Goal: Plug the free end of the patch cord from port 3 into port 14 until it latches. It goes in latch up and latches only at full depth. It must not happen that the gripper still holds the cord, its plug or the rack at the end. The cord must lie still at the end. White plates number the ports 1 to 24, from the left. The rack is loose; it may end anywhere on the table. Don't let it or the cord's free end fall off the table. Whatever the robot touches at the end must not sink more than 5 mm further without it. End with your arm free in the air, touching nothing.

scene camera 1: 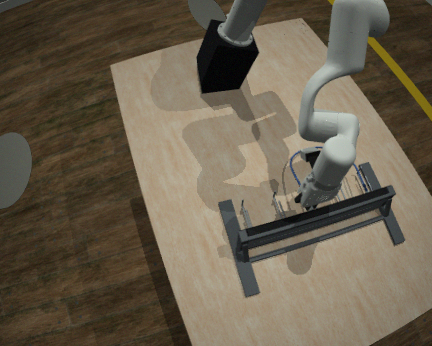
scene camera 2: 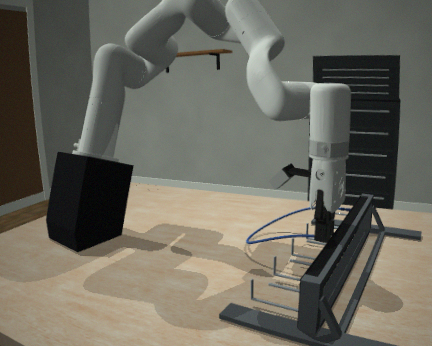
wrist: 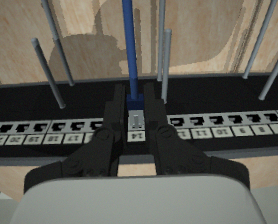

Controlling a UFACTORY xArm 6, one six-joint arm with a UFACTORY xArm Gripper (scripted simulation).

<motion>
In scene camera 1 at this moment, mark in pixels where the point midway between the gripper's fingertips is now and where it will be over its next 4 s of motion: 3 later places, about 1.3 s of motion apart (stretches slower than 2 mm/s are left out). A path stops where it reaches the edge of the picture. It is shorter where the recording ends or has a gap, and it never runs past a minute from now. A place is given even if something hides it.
The gripper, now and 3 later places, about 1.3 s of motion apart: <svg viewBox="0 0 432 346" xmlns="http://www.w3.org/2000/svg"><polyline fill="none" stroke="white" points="308,204 309,206 310,205 316,195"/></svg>
</motion>
